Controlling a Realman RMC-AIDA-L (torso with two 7-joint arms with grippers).
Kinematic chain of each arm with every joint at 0, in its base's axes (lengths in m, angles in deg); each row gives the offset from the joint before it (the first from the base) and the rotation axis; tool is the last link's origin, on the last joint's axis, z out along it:
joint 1: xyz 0 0 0.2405 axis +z
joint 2: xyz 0 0 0 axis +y
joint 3: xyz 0 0 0.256 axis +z
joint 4: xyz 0 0 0 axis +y
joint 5: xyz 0 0 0.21 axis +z
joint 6: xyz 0 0 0 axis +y
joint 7: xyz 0 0 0.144 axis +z
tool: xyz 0 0 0
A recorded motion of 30 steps. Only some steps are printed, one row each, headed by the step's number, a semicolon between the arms.
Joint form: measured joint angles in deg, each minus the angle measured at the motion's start. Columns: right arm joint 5, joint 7, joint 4, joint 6, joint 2, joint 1, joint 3; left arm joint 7, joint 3, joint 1, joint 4, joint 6, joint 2, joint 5.
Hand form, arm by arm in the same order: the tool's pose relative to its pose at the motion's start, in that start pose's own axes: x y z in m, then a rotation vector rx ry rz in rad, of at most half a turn. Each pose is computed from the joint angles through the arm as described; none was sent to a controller.
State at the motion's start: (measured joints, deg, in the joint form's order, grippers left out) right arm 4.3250 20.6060 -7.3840 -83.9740 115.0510 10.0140 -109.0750; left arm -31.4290 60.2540 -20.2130 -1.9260 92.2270 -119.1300 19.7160
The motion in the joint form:
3: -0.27 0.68 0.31 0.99 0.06 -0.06 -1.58; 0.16 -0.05 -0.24 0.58 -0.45 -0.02 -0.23
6: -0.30 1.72 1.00 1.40 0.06 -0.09 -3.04; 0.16 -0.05 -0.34 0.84 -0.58 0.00 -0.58
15: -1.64 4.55 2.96 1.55 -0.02 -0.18 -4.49; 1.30 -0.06 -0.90 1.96 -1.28 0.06 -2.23
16: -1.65 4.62 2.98 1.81 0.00 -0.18 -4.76; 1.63 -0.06 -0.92 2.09 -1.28 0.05 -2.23
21: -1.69 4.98 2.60 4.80 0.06 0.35 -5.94; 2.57 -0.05 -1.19 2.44 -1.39 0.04 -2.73
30: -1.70 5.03 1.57 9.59 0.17 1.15 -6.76; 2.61 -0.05 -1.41 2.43 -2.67 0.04 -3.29
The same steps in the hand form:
3: 0.0053 0.0042 -0.0016 -0.0212 0.0333 0.0125; 0.0009 -0.0002 0.0036 -0.0004 0.0059 0.0053
6: 0.0097 0.0069 -0.0046 -0.0376 0.0614 0.0297; 0.0019 -0.0009 0.0053 0.0022 0.0116 0.0071
15: 0.0174 0.0102 -0.0135 -0.0650 0.1163 0.0721; 0.0061 -0.0037 0.0130 0.0153 0.0367 0.0330
16: 0.0184 0.0108 -0.0137 -0.0675 0.1227 0.0733; 0.0064 -0.0035 0.0136 0.0140 0.0387 0.0392
21: 0.0245 0.0123 -0.0095 -0.0756 0.1671 0.0745; 0.0079 -0.0037 0.0166 0.0158 0.0485 0.0565
30: 0.0323 0.0128 -0.0015 -0.0731 0.2238 0.0677; 0.0060 -0.0058 0.0181 0.0323 0.0360 0.0559

